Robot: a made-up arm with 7 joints.
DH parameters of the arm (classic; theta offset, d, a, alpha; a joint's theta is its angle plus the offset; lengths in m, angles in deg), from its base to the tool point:
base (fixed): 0 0.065 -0.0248 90
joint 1: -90 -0.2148 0.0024 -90
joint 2: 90 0.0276 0.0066 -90
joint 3: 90 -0.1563 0.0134 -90
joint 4: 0 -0.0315 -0.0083 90
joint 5: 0 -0.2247 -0.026 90
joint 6: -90 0.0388 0.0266 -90
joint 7: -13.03 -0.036 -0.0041 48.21
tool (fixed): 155.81 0.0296 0 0
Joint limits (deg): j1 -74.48..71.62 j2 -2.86..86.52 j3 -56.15..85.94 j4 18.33..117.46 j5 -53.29..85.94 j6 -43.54..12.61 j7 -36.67..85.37
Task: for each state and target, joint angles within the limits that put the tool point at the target. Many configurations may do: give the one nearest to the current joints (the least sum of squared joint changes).
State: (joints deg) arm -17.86 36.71 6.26 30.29 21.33 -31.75 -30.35
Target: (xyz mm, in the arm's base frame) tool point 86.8 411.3 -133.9
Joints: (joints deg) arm -37.57 24.16 14.32 78.02 9.18 -40.12 -36.67
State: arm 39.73 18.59 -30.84 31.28 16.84 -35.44 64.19
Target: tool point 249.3 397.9 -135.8
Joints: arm 8.10 28.92 -17.69 43.19 14.92 -43.54 57.80
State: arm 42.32 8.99 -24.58 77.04 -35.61 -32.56 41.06
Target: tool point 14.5 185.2 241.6
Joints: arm 67.63 1.53 -23.26 117.46 -49.42 -43.54 30.93
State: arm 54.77 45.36 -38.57 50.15 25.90 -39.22 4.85
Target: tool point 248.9 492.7 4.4
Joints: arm 35.41 48.80 -34.71 30.43 32.18 -38.46 4.10
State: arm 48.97 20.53 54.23 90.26 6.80 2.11 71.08
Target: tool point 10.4 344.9 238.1
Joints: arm 37.41 32.53 36.99 117.46 -15.36 -15.55 69.95
